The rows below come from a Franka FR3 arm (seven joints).
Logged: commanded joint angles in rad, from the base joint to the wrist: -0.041 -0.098 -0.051 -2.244 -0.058 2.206 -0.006; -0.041 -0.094 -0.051 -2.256 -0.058 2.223 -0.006; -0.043 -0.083 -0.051 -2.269 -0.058 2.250 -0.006; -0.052 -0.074 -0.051 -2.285 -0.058 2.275 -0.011; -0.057 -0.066 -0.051 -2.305 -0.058 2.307 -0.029; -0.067 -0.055 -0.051 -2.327 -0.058 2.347 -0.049; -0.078 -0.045 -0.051 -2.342 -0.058 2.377 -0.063; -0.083 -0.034 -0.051 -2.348 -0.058 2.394 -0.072; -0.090 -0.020 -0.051 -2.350 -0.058 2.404 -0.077
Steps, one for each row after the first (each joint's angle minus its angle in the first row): 0.000 0.004 0.000 -0.012 0.000 0.017 0.000; -0.002 0.015 0.000 -0.025 0.000 0.044 0.000; -0.011 0.024 0.000 -0.041 0.000 0.069 -0.005; -0.016 0.032 0.000 -0.061 0.000 0.101 -0.023; -0.026 0.043 0.000 -0.083 0.000 0.141 -0.043; -0.037 0.053 0.000 -0.098 0.000 0.171 -0.057; -0.042 0.064 0.000 -0.104 0.000 0.188 -0.066; -0.049 0.078 0.000 -0.106 0.000 0.198 -0.071
